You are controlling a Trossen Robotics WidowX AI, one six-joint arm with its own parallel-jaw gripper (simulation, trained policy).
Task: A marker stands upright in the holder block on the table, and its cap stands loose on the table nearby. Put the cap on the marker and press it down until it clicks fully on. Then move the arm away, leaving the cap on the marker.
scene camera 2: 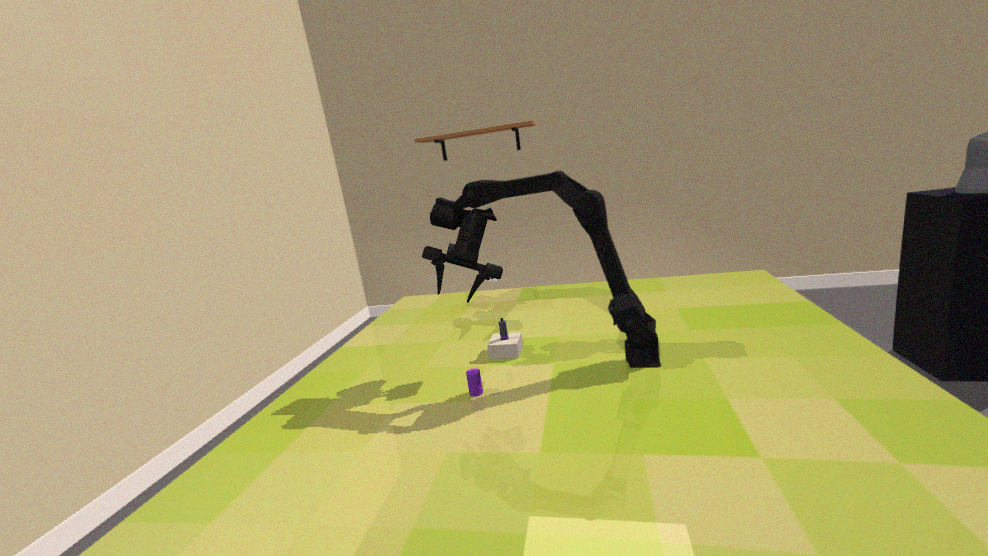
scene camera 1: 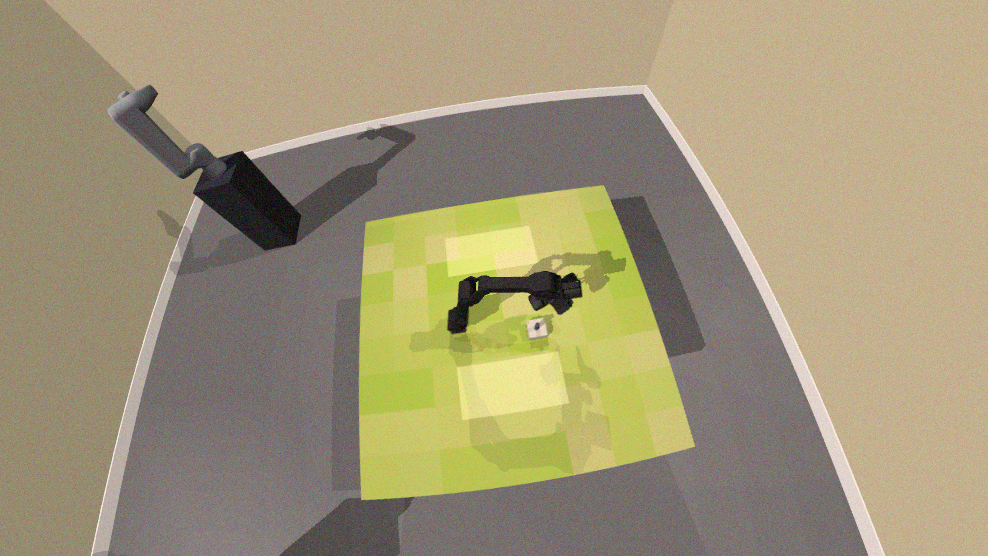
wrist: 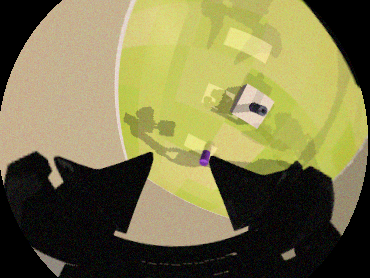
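Scene camera 2: my gripper [scene camera 2: 452,298]. Wrist view: gripper [wrist: 182,158] visible too.
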